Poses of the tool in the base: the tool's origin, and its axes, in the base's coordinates. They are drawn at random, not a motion.
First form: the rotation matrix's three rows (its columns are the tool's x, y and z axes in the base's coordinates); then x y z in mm. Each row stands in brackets.
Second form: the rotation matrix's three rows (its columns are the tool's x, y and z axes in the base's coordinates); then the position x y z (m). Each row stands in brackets. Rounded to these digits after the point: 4 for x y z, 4 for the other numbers.
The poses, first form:
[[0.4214, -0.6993, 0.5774], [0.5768, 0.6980, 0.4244], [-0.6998, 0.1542, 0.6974]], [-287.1, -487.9, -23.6]
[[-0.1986, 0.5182, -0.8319], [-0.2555, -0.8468, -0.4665], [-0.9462, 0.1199, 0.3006]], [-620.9, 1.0, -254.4]
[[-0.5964, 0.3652, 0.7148], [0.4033, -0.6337, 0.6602], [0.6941, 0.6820, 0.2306]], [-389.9, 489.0, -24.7]
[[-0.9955, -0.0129, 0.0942], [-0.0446, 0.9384, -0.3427], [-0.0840, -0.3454, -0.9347]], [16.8, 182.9, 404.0]
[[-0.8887, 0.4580, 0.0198], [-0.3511, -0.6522, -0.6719], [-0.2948, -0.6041, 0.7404]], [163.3, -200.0, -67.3]
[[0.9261, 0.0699, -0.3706], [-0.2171, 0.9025, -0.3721], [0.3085, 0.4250, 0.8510]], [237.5, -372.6, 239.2]
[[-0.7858, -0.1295, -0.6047], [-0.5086, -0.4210, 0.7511], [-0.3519, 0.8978, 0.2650]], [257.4, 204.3, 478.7]
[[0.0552, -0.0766, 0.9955], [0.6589, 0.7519, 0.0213], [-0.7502, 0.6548, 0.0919]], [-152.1, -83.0, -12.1]
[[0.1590, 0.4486, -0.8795], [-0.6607, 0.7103, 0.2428], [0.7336, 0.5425, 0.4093]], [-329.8, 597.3, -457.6]
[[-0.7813, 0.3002, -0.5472], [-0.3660, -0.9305, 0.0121], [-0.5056, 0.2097, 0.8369]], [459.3, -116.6, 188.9]
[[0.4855, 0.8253, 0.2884], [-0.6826, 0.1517, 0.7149], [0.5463, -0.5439, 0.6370]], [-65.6, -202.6, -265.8]
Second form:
[[0.4214, -0.6993, 0.5774], [0.5768, 0.6980, 0.4244], [-0.6998, 0.1542, 0.6974]], [-0.2871, -0.4879, -0.0236]
[[-0.1986, 0.5182, -0.8319], [-0.2555, -0.8468, -0.4665], [-0.9462, 0.1199, 0.3006]], [-0.6209, 0.0010, -0.2544]
[[-0.5964, 0.3652, 0.7148], [0.4033, -0.6337, 0.6602], [0.6941, 0.6820, 0.2306]], [-0.3899, 0.4890, -0.0247]
[[-0.9955, -0.0129, 0.0942], [-0.0446, 0.9384, -0.3427], [-0.0840, -0.3454, -0.9347]], [0.0168, 0.1829, 0.4040]
[[-0.8887, 0.4580, 0.0198], [-0.3511, -0.6522, -0.6719], [-0.2948, -0.6041, 0.7404]], [0.1633, -0.2000, -0.0673]
[[0.9261, 0.0699, -0.3706], [-0.2171, 0.9025, -0.3721], [0.3085, 0.4250, 0.8510]], [0.2375, -0.3726, 0.2392]
[[-0.7858, -0.1295, -0.6047], [-0.5086, -0.4210, 0.7511], [-0.3519, 0.8978, 0.2650]], [0.2574, 0.2043, 0.4787]
[[0.0552, -0.0766, 0.9955], [0.6589, 0.7519, 0.0213], [-0.7502, 0.6548, 0.0919]], [-0.1521, -0.0830, -0.0121]
[[0.1590, 0.4486, -0.8795], [-0.6607, 0.7103, 0.2428], [0.7336, 0.5425, 0.4093]], [-0.3298, 0.5973, -0.4576]
[[-0.7813, 0.3002, -0.5472], [-0.3660, -0.9305, 0.0121], [-0.5056, 0.2097, 0.8369]], [0.4593, -0.1166, 0.1889]
[[0.4855, 0.8253, 0.2884], [-0.6826, 0.1517, 0.7149], [0.5463, -0.5439, 0.6370]], [-0.0656, -0.2026, -0.2658]

